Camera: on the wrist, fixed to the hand. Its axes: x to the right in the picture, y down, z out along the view.
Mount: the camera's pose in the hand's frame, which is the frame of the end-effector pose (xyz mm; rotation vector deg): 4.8 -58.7 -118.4 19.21 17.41 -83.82
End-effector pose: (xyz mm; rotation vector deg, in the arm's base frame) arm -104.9 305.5 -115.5 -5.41 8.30 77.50
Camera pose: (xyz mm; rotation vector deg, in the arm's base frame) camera -52.4 279.6 -234.1 -5.08 25.57 -9.20
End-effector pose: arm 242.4 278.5 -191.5 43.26 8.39 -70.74
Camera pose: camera 226.2 337.3 -308.8 66.84 49.67 -146.07
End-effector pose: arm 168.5 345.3 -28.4 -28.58 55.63 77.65
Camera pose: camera 190.0 243.1 -109.5 -51.52 41.45 -11.24
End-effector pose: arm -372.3 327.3 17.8 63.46 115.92 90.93
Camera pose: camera -477.0 248.2 1.9 -36.08 131.47 35.22
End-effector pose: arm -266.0 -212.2 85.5 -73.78 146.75 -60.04
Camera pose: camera -272.5 -176.1 212.6 125.81 -43.67 72.21
